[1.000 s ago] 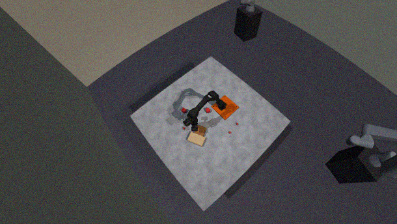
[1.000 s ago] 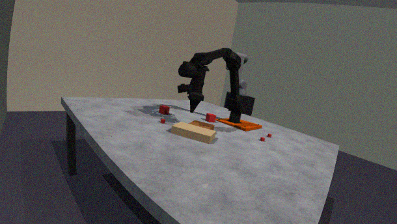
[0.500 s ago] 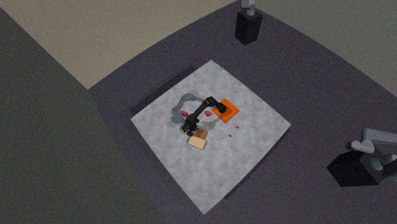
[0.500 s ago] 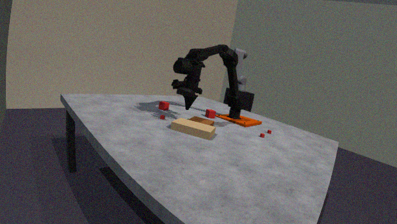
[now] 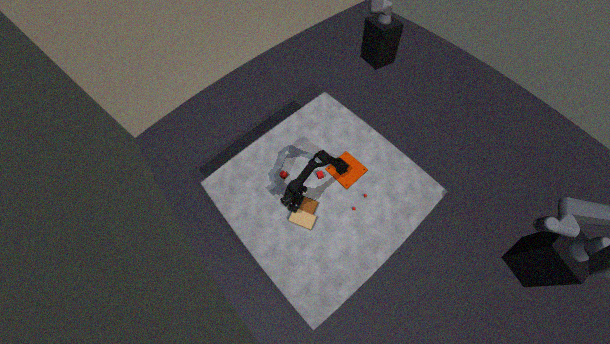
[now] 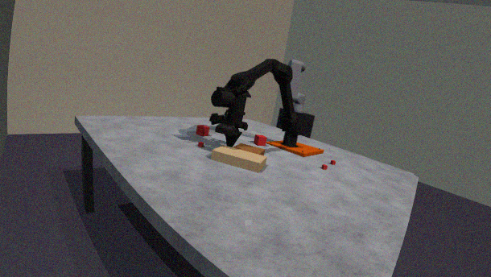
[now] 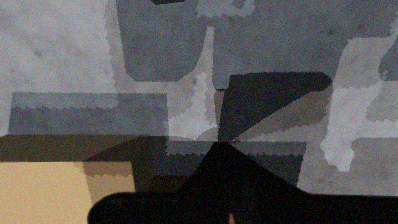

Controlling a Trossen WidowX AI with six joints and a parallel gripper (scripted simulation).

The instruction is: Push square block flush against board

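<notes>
Now: the brown square block 4 cm behind my gripper tip, 6 cm to the left of it and 1 cm above it. The rest, counted from my gripper tip: pale wooden board (3 cm ahead, 12 cm to the left, 1 cm above).
</notes>
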